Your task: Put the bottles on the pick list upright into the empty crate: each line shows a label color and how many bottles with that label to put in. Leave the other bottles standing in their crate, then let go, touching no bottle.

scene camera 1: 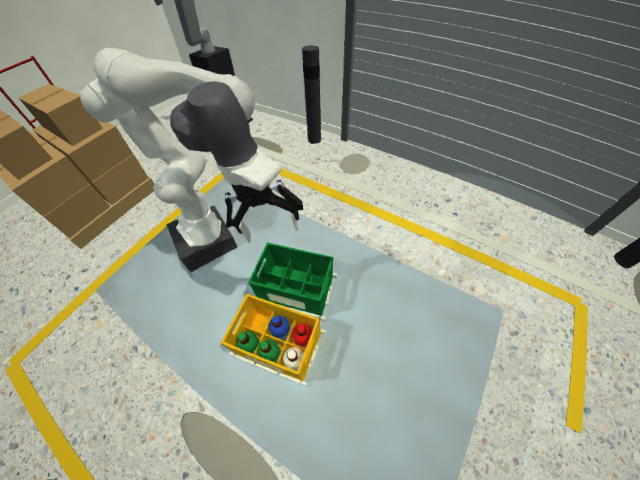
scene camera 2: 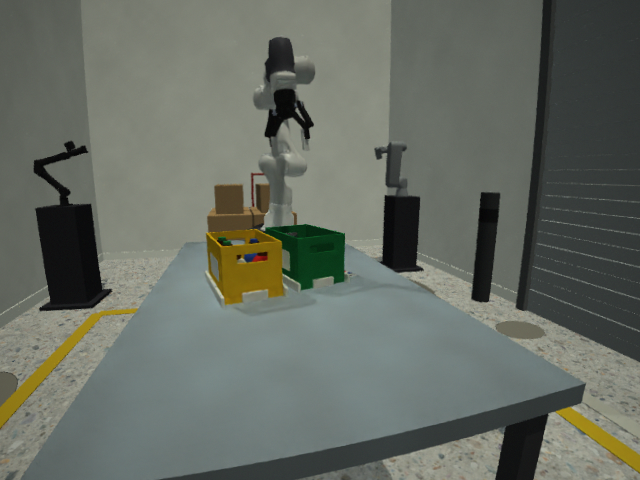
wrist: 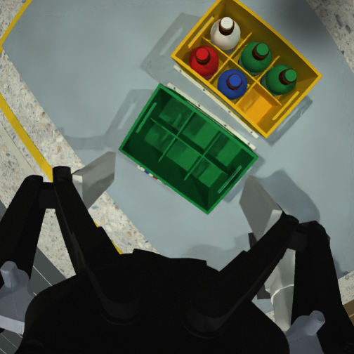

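Note:
The yellow crate [scene camera 1: 256,313] [scene camera 2: 253,281] [wrist: 259,104] holds upright bottles: a blue one [scene camera 1: 279,326] [wrist: 233,84], a red one [scene camera 1: 301,334] [wrist: 203,61], a white one [scene camera 1: 293,357] [wrist: 225,35] and two green ones [scene camera 1: 247,341] [scene camera 1: 268,349] [wrist: 256,57] [wrist: 281,79]. One corner compartment is empty. The green crate [scene camera 1: 312,305] [scene camera 2: 320,266] stands beside it; no bottle shows in its compartments in the wrist view. My gripper [scene camera 1: 271,231] [scene camera 2: 288,144] [wrist: 178,177] is open and empty, high above and behind the green crate. The pick list [wrist: 151,174] is mostly hidden by that crate; blue and red marks show.
Both crates stand on the blue-grey table [scene camera 1: 403,361] [scene camera 2: 310,372], with white strips around their bases. The arm's black base [scene camera 1: 204,253] is behind the green crate. Cardboard boxes [scene camera 1: 98,170] [scene camera 2: 229,198] and a black post [scene camera 1: 312,103] [scene camera 2: 485,248] stand off the table.

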